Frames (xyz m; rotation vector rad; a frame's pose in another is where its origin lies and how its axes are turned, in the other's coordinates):
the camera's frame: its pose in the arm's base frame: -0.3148 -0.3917 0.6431 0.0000 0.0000 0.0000
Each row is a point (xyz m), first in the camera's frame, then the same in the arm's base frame.
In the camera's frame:
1: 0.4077 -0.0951 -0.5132
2: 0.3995 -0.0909 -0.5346
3: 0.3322 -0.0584 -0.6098
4: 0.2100 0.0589 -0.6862
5: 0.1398 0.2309 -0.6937
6: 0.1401 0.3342 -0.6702
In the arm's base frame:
1: 0.0929 -0.4868 0.1299
2: 0.0847 -0.4826 0.1085
3: 0.0174 -0.4501 0.0333
4: -0.1048 -0.3328 -0.0431
5: -0.1750 -0.1608 -0.0506
6: -0.1747 -0.0575 -0.0271

